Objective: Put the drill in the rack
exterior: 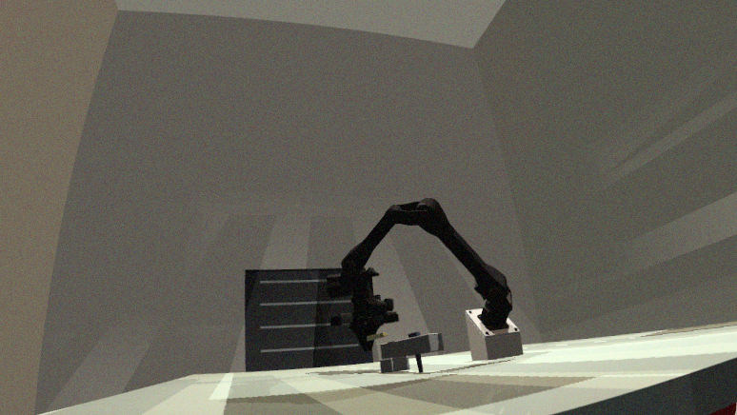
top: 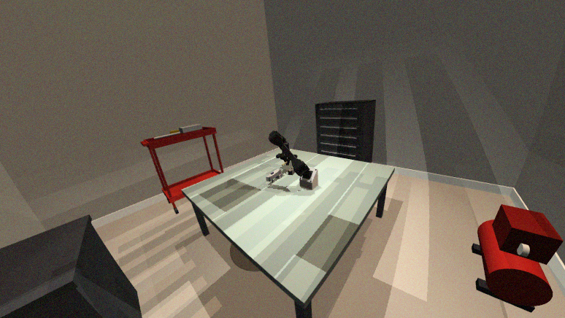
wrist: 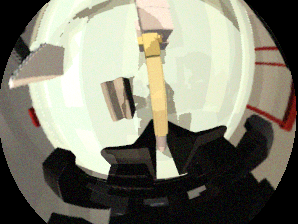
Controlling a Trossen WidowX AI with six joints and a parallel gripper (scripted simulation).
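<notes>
The drill is 1 cm behind my gripper tip, 4 cm to the left of it and 3 cm above it. From my gripper tip the other things lie so: blue key 4 cm behind, 23 cm to the left; rack 7 cm behind, 2 cm to the left, 3 cm below; grey fixture block 3 cm behind, 20 cm to the left, 1 cm below.
</notes>
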